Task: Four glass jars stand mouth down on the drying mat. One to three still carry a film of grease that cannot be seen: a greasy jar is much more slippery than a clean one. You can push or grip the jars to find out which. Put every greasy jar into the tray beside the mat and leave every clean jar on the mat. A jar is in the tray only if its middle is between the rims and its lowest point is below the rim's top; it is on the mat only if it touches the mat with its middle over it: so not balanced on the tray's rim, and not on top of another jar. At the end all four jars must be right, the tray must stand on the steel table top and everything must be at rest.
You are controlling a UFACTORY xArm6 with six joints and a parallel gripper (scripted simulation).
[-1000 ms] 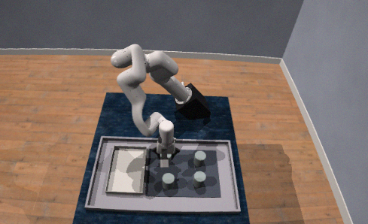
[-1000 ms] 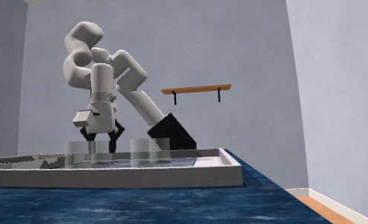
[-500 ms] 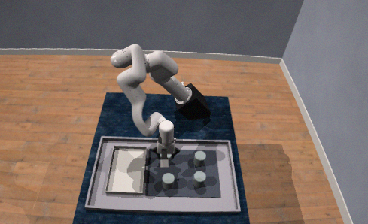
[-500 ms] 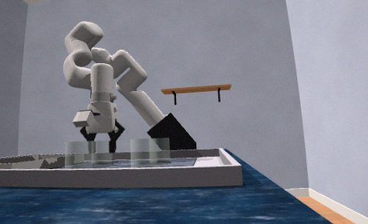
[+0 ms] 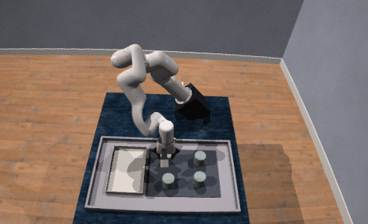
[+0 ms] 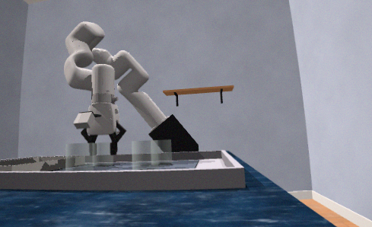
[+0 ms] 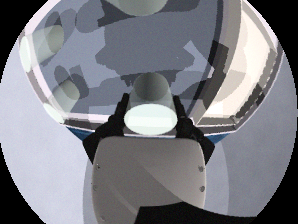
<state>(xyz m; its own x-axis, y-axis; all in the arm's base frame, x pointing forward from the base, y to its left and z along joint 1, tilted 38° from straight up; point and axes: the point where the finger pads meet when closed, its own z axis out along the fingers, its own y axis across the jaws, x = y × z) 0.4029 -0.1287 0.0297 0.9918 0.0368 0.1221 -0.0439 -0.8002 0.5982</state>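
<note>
Right now the pale tray is 6 cm ahead of my hand, 22 cm to the right of it and 4 cm below it. Round my hand: dark drying mat (8 cm ahead, 10 cm to the left, 5 cm below).
</note>
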